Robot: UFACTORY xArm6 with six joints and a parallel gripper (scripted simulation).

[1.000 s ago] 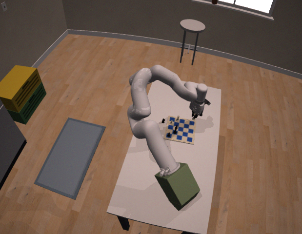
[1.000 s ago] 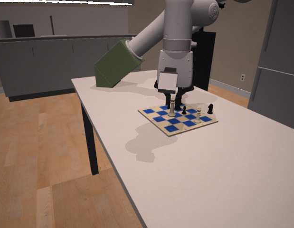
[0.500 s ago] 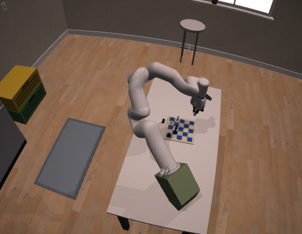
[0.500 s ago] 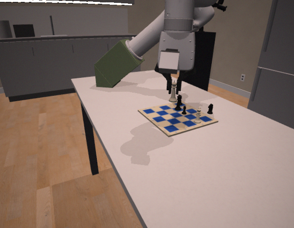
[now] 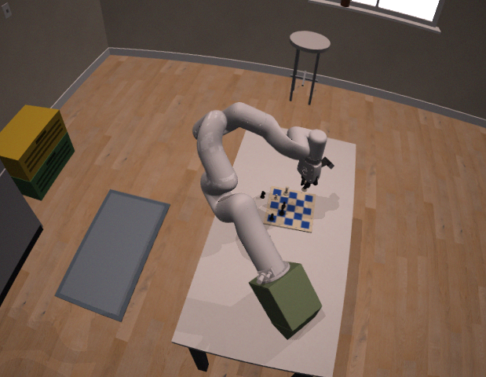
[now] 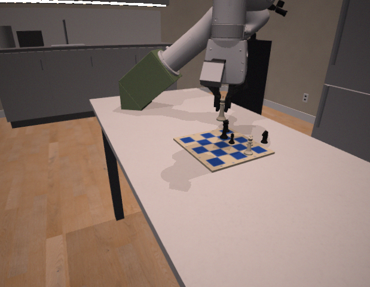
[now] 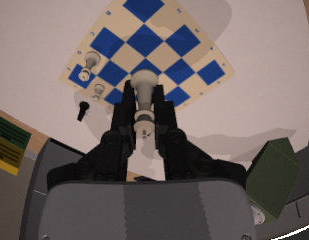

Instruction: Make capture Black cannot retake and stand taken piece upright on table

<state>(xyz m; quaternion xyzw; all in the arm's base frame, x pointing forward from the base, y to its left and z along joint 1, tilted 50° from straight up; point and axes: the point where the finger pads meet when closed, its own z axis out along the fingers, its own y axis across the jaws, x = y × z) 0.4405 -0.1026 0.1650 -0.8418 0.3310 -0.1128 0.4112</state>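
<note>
The blue-and-tan chessboard lies 5 cm behind my hand, 3 cm to the left of it and 15 cm below it. Round my hand: black pawn: 5 cm behind, 7 cm to the left, 13 cm below; white piece: 1 cm below; tall black piece: 10 cm behind, 6 cm to the left, 11 cm below.
</note>
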